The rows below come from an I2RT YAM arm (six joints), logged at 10 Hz.
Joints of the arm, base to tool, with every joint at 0 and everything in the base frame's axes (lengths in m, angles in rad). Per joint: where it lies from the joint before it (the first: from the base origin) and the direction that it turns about. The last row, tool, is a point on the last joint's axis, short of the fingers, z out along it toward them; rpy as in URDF.
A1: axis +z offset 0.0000 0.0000 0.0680
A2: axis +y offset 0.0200 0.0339 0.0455
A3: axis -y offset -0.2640 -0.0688 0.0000
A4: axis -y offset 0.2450 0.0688 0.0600
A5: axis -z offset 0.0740 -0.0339 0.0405
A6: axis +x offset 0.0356 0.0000 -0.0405
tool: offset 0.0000 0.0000 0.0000 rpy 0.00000 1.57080 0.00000
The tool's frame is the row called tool.
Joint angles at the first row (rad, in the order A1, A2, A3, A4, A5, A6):
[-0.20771 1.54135 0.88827 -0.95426 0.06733 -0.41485]
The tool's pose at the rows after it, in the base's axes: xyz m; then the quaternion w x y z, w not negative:
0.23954 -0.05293 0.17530 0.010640 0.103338 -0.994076 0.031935
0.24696 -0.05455 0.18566 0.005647 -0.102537 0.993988 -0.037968
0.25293 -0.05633 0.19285 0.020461 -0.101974 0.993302 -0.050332
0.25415 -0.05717 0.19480 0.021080 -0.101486 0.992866 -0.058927
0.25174 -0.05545 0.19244 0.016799 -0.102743 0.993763 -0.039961
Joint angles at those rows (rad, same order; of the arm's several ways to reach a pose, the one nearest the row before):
[-0.20771 1.53564 0.91992 -0.95577 0.06733 -0.41485]
[-0.20771 1.53561 0.96340 -0.96456 0.06886 -0.41447]
[-0.20770 1.53564 0.99241 -0.95769 0.08335 -0.41522]
[-0.20770 1.53600 1.00042 -0.95885 0.09938 -0.41523]
[-0.20772 1.53639 0.99201 -0.96989 0.06581 -0.41563]

